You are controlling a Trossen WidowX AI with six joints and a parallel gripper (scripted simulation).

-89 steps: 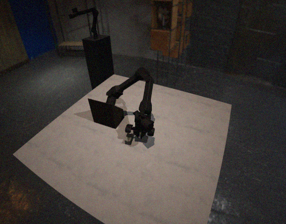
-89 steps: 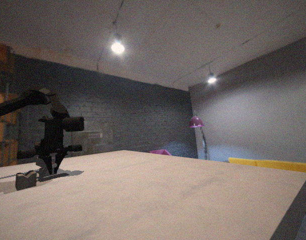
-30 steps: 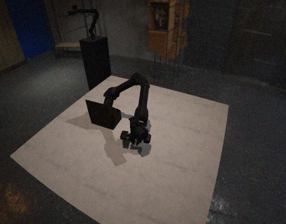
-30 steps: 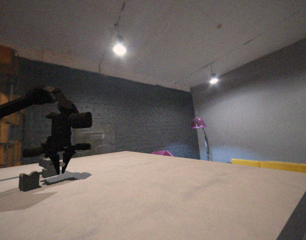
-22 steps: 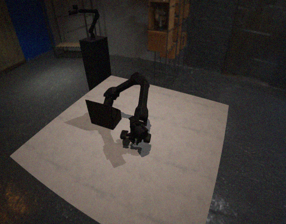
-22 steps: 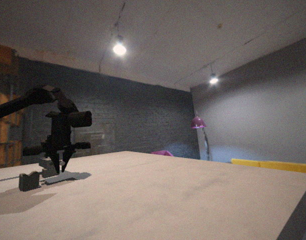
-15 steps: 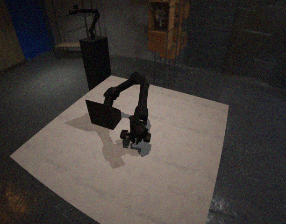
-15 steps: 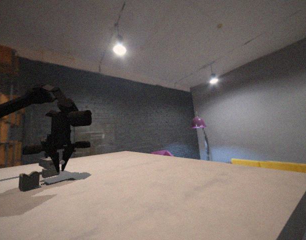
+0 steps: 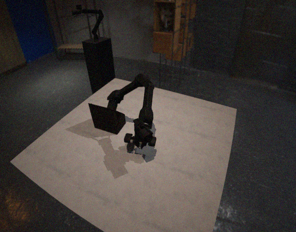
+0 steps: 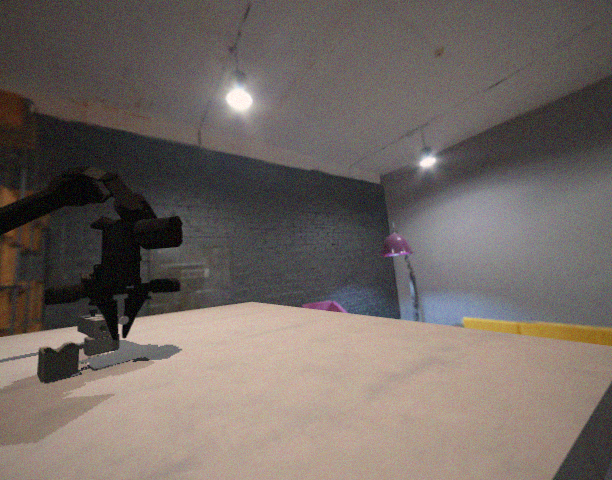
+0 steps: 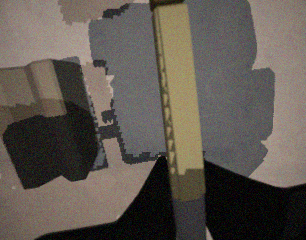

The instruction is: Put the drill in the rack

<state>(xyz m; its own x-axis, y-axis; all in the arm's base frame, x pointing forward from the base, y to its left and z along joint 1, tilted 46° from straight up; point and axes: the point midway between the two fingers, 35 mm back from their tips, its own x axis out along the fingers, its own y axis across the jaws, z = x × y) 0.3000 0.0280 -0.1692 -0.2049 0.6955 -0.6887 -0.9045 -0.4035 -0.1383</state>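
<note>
Right now the drill is 40 mm to the left of my gripper tip, 30 mm above it and 10 mm behind it. Round my gripper tip: grey sleeve 190 mm to the left, 80 mm behind; rack 80 mm behind, 20 mm below.
</note>
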